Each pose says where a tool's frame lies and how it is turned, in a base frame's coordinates. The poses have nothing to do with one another.
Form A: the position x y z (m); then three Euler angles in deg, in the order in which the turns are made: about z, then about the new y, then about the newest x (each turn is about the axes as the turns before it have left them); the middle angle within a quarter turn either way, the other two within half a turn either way.
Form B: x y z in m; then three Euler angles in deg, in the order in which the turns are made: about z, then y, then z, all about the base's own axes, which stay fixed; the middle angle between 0 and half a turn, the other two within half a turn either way. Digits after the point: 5 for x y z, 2 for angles.
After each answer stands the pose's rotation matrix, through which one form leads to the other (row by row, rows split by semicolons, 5 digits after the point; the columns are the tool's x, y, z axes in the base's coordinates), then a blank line. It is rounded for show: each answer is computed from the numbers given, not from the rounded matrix.
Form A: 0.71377 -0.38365 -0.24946 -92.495 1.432 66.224
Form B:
0.71377 -0.38365 -0.24946 88.44 66.23 178.14
-0.04352 0.40178 -0.91470; -0.99874 -0.04040 0.02977; -0.02499 0.91484 0.40304

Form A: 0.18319 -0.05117 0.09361 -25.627 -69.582 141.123
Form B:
0.18319 -0.05117 0.09361 166.85 105.76 -66.33
0.31455 -0.86706 0.38635; -0.15089 -0.44750 -0.88146; 0.93717 0.21897 -0.27159

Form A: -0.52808 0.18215 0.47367 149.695 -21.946 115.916
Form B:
-0.52808 0.18215 0.47367 114.13 113.92 69.99
-0.80079 0.51075 0.31284; 0.46804 0.20771 0.85895; 0.37373 0.83426 -0.40538

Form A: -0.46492 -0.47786 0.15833 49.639 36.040 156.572
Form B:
-0.46492 -0.47786 0.15833 28.65 137.90 -93.99
0.52365 0.85065 -0.04665; 0.61614 -0.41597 -0.66884; -0.58835 0.32150 -0.74195

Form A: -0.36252 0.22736 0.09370 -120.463 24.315 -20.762
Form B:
-0.36252 0.22736 0.09370 -38.12 31.56 -77.83
-0.46201 0.87998 0.11036; -0.78550 -0.34825 -0.51158; -0.41175 -0.32304 0.85212

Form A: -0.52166 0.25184 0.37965 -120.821 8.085 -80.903
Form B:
-0.52166 0.25184 0.37965 -81.81 80.99 -32.11
-0.50727 0.20693 0.83658; -0.85024 0.03825 -0.52501; -0.14064 -0.97761 0.15653

